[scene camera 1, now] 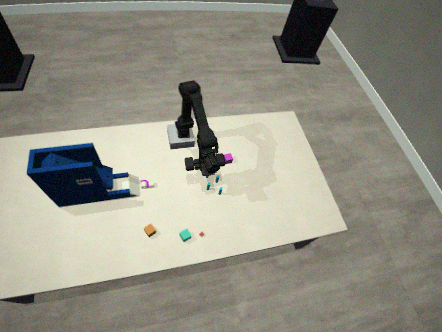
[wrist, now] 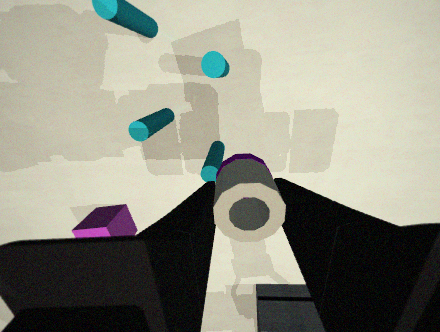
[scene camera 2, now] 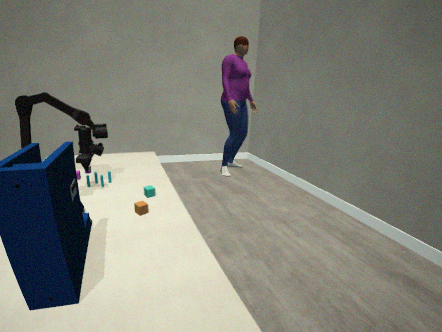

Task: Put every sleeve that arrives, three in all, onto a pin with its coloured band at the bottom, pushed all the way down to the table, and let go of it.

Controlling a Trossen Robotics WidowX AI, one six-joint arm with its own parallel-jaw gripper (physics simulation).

A magenta cube (wrist: 116, 220) rests on the table.
